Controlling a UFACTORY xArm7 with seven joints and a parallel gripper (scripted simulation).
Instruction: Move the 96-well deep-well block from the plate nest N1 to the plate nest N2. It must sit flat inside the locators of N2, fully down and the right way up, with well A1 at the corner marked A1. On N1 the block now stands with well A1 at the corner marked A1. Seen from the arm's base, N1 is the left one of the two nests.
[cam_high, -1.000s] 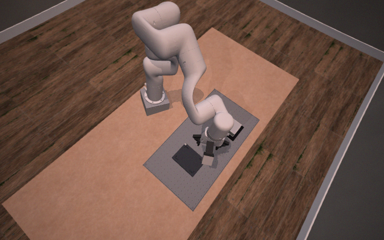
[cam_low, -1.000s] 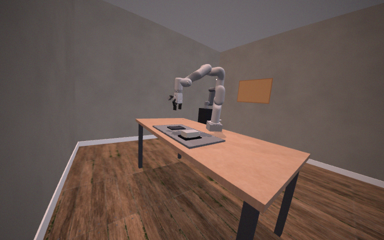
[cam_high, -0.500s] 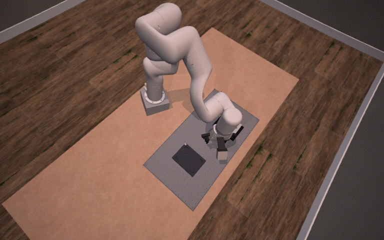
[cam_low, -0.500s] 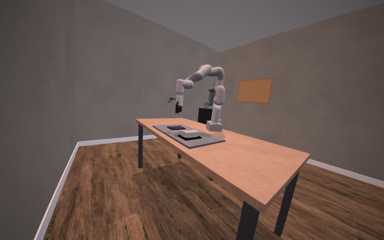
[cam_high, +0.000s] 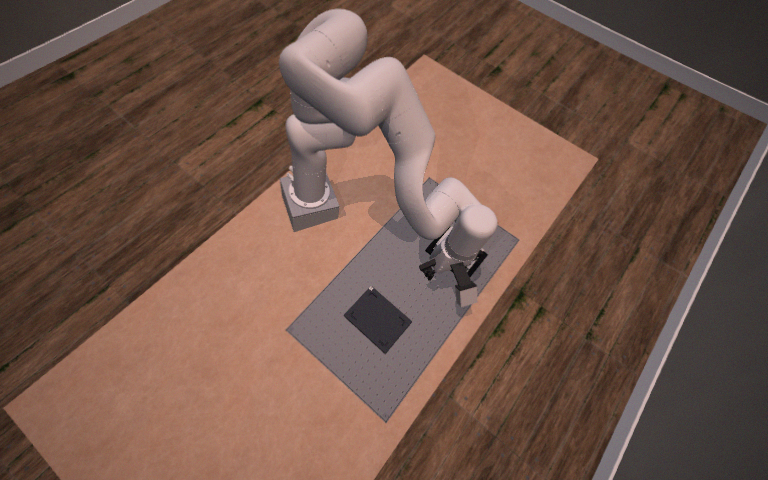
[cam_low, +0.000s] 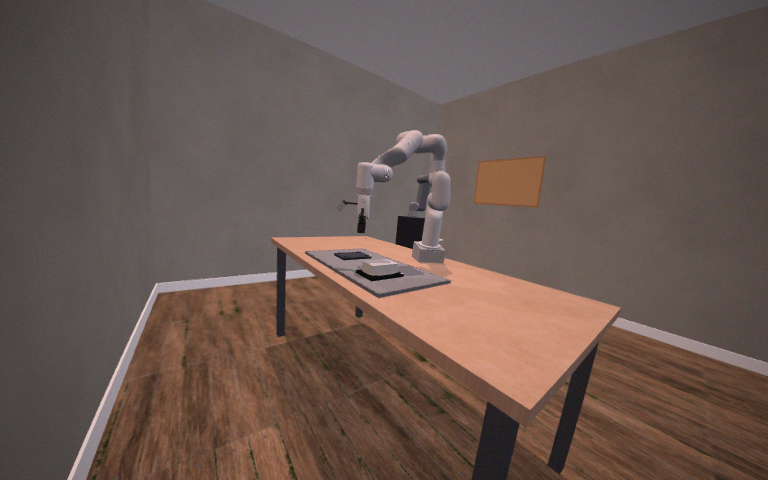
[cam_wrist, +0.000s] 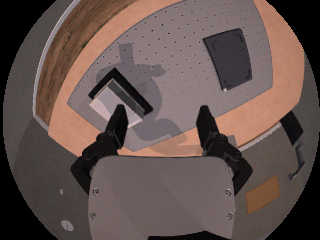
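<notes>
The deep-well block is 1 cm behind my hand, 14 cm to the left of it and 14 cm below it. The rest, counted from my hand: nest N1 (1 cm behind, 14 cm to the left, 17 cm below); nest N2 (7 cm behind, 18 cm to the right, 17 cm below).
</notes>
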